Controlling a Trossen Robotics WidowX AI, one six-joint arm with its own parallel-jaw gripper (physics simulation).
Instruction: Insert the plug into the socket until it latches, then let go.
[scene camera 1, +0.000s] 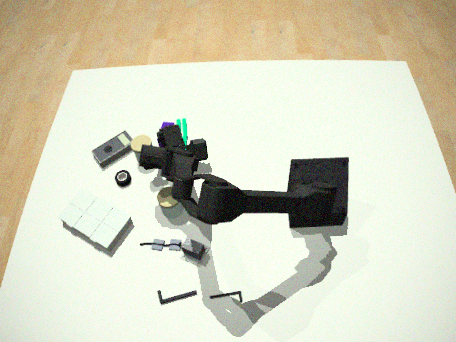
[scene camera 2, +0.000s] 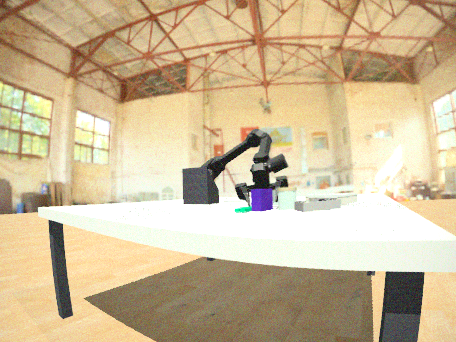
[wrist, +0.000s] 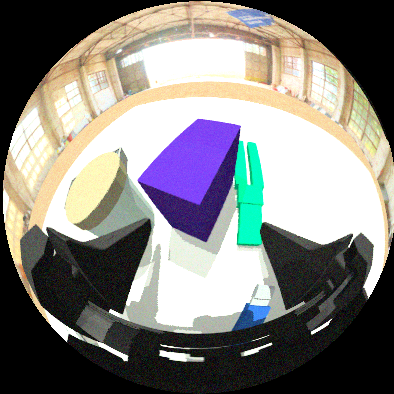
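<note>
A green piece with two parallel prongs lies flat; it looks like the plug. A purple block stands close to its left in the wrist view; it may be the socket, but no opening shows. My gripper is open and empty, low over the table. In the wrist view the purple block and green piece lie ahead, between the directions of the two fingers. The fingertips are hidden in both scene views.
A yellow-topped can stands near the left finger. Another can stands nearby. A blue stick lies low between the fingers. A meter, black ring, pale tiled block and dark box lie around.
</note>
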